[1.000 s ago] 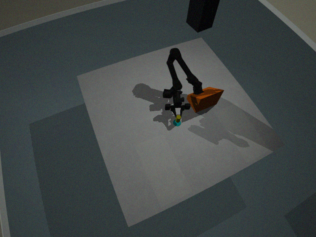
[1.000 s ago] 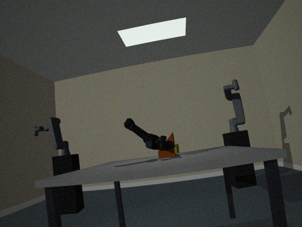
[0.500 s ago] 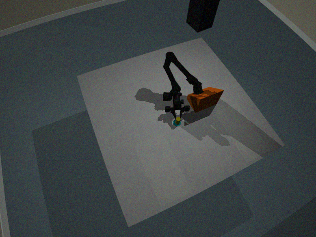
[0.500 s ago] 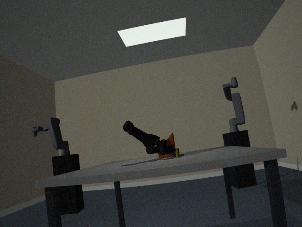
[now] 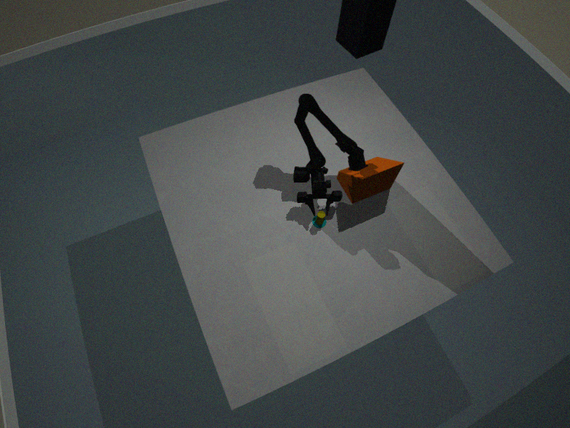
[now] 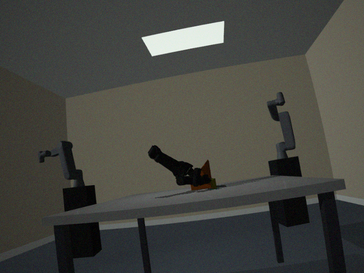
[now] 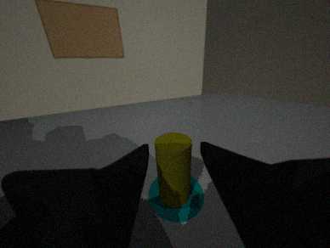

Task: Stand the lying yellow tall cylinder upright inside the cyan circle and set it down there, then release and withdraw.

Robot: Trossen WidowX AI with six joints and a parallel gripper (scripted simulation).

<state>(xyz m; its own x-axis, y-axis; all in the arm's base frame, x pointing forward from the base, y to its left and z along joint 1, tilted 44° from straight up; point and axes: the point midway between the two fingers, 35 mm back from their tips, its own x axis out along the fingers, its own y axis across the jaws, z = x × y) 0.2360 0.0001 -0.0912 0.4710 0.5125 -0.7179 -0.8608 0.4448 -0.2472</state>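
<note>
The yellow cylinder is 20 mm below my gripper tip. Also, from my gripper tip: cyan circle (60 mm below).
</note>
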